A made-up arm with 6 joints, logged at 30 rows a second.
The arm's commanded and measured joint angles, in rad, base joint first. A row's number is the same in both.
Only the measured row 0 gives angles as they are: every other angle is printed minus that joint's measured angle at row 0.
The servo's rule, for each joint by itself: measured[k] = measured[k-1] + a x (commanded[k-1-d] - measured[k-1]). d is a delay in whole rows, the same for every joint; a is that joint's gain. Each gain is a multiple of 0.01, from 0.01 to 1. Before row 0 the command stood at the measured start. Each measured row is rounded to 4 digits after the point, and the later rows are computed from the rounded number. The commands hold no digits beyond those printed.
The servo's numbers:
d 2
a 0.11 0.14 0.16 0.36 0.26 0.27
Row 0, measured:
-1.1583 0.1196 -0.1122 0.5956 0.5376 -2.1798
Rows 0 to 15, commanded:
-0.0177 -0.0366 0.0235 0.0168 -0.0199 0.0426
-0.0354 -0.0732 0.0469 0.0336 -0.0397 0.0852
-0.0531 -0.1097 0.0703 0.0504 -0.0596 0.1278
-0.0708 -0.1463 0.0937 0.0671 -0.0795 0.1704
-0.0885 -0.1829 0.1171 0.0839 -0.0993 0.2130
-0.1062 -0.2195 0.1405 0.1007 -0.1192 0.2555
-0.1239 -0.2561 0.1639 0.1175 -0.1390 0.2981
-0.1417 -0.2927 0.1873 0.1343 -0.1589 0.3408
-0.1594 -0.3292 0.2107 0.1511 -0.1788 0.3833
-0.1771 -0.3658 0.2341 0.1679 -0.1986 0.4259
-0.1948 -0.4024 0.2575 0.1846 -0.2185 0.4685
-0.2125 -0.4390 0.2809 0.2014 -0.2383 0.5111
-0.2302 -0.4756 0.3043 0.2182 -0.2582 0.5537
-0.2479 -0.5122 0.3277 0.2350 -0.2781 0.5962
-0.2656 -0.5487 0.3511 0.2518 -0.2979 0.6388
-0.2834 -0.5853 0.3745 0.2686 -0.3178 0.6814
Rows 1 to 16, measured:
0.0000 0.0000 0.0000 0.0000 0.0000 0.0000
0.0000 0.0000 0.0000 0.0000 0.0000 0.0000
-0.0019 -0.0051 0.0038 0.0060 -0.0052 0.0115
-0.0056 -0.0146 0.0107 0.0159 -0.0142 0.0314
-0.0108 -0.0279 0.0202 0.0283 -0.0260 0.0574
-0.0174 -0.0445 0.0320 0.0423 -0.0399 0.0879
-0.0252 -0.0639 0.0456 0.0573 -0.0553 0.1217
-0.0341 -0.0857 0.0608 0.0729 -0.0719 0.1578
-0.0440 -0.1096 0.0773 0.0890 -0.0893 0.1957
-0.0547 -0.1352 0.0949 0.1053 -0.1074 0.2349
-0.0662 -0.1624 0.1134 0.1218 -0.1260 0.2750
-0.0784 -0.1909 0.1327 0.1384 -0.1449 0.3157
-0.0912 -0.2205 0.1527 0.1550 -0.1640 0.3570
-0.1045 -0.2511 0.1732 0.1717 -0.1833 0.3986
-0.1183 -0.2825 0.1942 0.1884 -0.2028 0.4405
-0.1326 -0.3147 0.2156 0.2052 -0.2224 0.4825

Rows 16 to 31, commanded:
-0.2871 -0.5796 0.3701 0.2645 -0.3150 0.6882
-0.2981 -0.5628 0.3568 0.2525 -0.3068 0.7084
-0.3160 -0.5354 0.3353 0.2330 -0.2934 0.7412
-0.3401 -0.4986 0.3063 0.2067 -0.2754 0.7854
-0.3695 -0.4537 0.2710 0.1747 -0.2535 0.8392
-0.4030 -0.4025 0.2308 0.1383 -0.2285 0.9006
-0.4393 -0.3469 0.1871 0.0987 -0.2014 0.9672
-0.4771 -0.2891 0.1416 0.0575 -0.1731 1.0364
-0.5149 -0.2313 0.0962 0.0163 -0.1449 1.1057
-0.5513 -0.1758 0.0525 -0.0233 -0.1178 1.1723
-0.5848 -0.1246 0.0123 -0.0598 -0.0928 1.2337
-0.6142 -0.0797 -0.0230 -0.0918 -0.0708 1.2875
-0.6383 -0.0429 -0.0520 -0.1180 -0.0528 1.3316
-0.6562 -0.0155 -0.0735 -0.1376 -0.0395 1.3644
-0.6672 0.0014 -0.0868 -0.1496 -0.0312 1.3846
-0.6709 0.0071 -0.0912 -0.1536 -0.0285 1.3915
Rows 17 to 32, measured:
-0.1472 -0.3475 0.2373 0.2220 -0.2420 0.5247
-0.1622 -0.3808 0.2593 0.2388 -0.2617 0.5670
-0.1759 -0.4086 0.2770 0.2481 -0.2756 0.5997
-0.1893 -0.4302 0.2898 0.2497 -0.2837 0.6290
-0.2032 -0.4449 0.2971 0.2437 -0.2862 0.6593
-0.2183 -0.4524 0.2986 0.2304 -0.2834 0.6933
-0.2349 -0.4526 0.2942 0.2103 -0.2756 0.7327
-0.2534 -0.4456 0.2841 0.1844 -0.2634 0.7780
-0.2738 -0.4318 0.2686 0.1535 -0.2473 0.8291
-0.2962 -0.4118 0.2483 0.1189 -0.2280 0.8851
-0.3203 -0.3865 0.2240 0.0820 -0.2064 0.9447
-0.3457 -0.3570 0.1966 0.0441 -0.1834 1.0062
-0.3720 -0.3245 0.1671 0.0067 -0.1598 1.0676
-0.3986 -0.2902 0.1367 -0.0288 -0.1367 1.1270
-0.4250 -0.2556 0.1065 -0.0609 -0.1149 1.1822
-0.4504 -0.2220 0.0777 -0.0885 -0.0953 1.2314

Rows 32 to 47, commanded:
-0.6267 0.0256 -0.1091 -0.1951 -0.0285 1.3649
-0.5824 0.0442 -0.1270 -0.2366 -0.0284 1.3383
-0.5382 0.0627 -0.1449 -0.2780 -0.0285 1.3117
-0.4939 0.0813 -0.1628 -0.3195 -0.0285 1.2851
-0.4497 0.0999 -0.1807 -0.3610 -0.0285 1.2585
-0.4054 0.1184 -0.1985 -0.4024 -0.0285 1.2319
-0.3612 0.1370 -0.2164 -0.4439 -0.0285 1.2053
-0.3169 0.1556 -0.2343 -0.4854 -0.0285 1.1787
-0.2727 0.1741 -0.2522 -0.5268 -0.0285 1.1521
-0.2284 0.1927 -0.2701 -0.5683 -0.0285 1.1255
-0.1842 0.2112 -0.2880 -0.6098 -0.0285 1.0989
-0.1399 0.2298 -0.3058 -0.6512 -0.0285 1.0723
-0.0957 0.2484 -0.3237 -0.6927 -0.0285 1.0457
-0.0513 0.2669 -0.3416 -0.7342 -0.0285 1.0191
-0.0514 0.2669 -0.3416 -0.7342 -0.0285 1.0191
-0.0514 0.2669 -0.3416 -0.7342 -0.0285 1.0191
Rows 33 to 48, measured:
-0.4742 -0.1907 0.0514 -0.1105 -0.0786 1.2728
-0.4958 -0.1630 0.0286 -0.1260 -0.0656 1.3048
-0.5102 -0.1366 0.0066 -0.1509 -0.0560 1.3210
-0.5181 -0.1113 -0.0148 -0.1818 -0.0488 1.3257
-0.5203 -0.0869 -0.0356 -0.2164 -0.0435 1.3219
-0.5174 -0.0634 -0.0560 -0.2535 -0.0396 1.3120
-0.5100 -0.0405 -0.0760 -0.2922 -0.0367 1.2976
-0.4985 -0.0183 -0.0956 -0.3319 -0.0346 1.2799
-0.4834 0.0034 -0.1149 -0.3722 -0.0330 1.2598
-0.4651 0.0247 -0.1340 -0.4130 -0.0318 1.2379
-0.4439 0.0456 -0.1529 -0.4540 -0.0309 1.2147
-0.4202 0.0662 -0.1717 -0.4951 -0.0303 1.1906
-0.3942 0.0865 -0.1903 -0.5364 -0.0298 1.1658
-0.3662 0.1066 -0.2088 -0.5777 -0.0295 1.1406
-0.3364 0.1265 -0.2272 -0.6191 -0.0292 1.1150
-0.3050 0.1462 -0.2455 -0.6605 -0.0290 1.0891

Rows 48 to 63, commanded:
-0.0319 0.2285 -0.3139 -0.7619 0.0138 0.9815
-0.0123 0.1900 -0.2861 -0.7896 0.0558 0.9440
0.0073 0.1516 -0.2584 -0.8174 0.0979 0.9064
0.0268 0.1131 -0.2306 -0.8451 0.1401 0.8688
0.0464 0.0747 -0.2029 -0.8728 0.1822 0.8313
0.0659 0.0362 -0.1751 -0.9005 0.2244 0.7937
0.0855 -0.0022 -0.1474 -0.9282 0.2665 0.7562
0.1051 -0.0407 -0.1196 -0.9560 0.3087 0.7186
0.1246 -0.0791 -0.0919 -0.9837 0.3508 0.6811
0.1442 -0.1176 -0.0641 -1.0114 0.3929 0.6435
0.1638 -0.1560 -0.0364 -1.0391 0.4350 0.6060
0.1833 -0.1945 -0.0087 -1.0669 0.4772 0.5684
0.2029 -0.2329 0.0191 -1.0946 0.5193 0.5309
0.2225 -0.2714 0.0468 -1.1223 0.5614 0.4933
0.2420 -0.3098 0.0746 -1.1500 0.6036 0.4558
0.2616 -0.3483 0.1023 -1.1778 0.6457 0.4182
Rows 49 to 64, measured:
-0.2771 0.1631 -0.2609 -0.6870 -0.0289 1.0702
-0.2523 0.1776 -0.2738 -0.7040 -0.0288 1.0564
-0.2281 0.1847 -0.2802 -0.7248 -0.0177 1.0362
-0.2044 0.1854 -0.2811 -0.7481 0.0014 1.0113
-0.1811 0.1807 -0.2775 -0.7730 0.0265 0.9830
-0.1582 0.1712 -0.2700 -0.7990 0.0560 0.9522
-0.1357 0.1577 -0.2593 -0.8256 0.0888 0.9196
-0.1135 0.1407 -0.2458 -0.8526 0.1241 0.8856
-0.0916 0.1207 -0.2301 -0.8798 0.1611 0.8507
-0.0700 0.0981 -0.2124 -0.9072 0.1995 0.8150
-0.0486 0.0733 -0.1931 -0.9347 0.2388 0.7788
-0.0274 0.0466 -0.1725 -0.9623 0.2789 0.7423
-0.0064 0.0182 -0.1507 -0.9899 0.3195 0.7055
0.0145 -0.0116 -0.1280 -1.0176 0.3605 0.6685
0.0352 -0.0426 -0.1045 -1.0453 0.4018 0.6313
0.0558 -0.0746 -0.0803 -1.0730 0.4433 0.5940

